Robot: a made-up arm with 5 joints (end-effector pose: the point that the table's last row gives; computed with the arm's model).
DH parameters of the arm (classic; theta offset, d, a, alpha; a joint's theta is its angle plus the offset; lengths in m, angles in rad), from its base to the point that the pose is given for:
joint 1: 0 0.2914 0 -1.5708
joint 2: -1.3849 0 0.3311 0
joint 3: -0.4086 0 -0.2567 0
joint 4: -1.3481 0 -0.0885 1.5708
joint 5: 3.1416 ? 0 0
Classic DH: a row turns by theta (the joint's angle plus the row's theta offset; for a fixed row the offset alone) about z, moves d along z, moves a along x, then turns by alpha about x.
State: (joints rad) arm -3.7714 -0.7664 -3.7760 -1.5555 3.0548
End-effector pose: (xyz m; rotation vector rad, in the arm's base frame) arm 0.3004 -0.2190 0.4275 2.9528 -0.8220 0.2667
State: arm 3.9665 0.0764 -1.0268 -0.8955 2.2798
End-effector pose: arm -0.2763 -0.2990 0.6276 -1.2490 -1.4029 2.4815
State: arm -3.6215 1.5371 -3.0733 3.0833 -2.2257
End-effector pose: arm -0.4157 0.2164 0.1981 -1.5739 1.3200 -1.9586
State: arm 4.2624 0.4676 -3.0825 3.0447 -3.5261
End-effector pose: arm -0.1355 -0.2805 0.6597 -2.1370 -2.0014 -0.5962
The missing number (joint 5, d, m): 0.1129
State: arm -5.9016 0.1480 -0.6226 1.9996 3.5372
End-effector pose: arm 0.1528 0.0613 0.3139 -0.0116 -1.6498 0.5971
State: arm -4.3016 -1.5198 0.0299 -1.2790 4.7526
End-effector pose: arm 0.0435 -0.1000 0.5428 0.0944 -0.5037 -2.6494
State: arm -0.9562 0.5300 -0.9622 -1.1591 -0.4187
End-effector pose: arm 0.2795 -0.3960 0.4284 1.6658 -0.4588 1.3630
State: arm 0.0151 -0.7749 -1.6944 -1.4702 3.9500
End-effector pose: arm -0.2150 -0.0032 0.8134 -0.3168 -0.7562 0.7784
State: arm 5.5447 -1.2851 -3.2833 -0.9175 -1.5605
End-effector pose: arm -0.4214 0.3836 0.2794 -2.1839 -0.9518 0.4104
